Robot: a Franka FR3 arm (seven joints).
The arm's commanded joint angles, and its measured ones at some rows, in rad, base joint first. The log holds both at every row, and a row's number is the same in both.
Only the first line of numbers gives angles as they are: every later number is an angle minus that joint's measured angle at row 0.
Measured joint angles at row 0: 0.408 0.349 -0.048 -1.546 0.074 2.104 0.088
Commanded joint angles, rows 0 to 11: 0.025 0.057 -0.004 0.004 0.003 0.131 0.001; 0.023 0.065 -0.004 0.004 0.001 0.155 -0.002; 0.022 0.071 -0.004 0.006 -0.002 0.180 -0.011; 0.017 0.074 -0.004 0.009 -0.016 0.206 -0.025; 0.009 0.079 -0.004 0.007 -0.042 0.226 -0.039; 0.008 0.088 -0.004 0.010 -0.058 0.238 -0.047; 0.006 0.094 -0.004 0.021 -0.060 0.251 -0.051; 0.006 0.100 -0.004 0.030 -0.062 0.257 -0.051; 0.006 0.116 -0.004 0.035 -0.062 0.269 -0.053; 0.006 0.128 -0.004 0.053 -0.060 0.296 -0.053; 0.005 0.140 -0.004 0.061 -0.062 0.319 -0.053; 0.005 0.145 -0.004 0.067 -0.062 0.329 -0.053
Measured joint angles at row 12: 0.017 0.097 -0.013 0.015 -0.048 0.281 -0.036
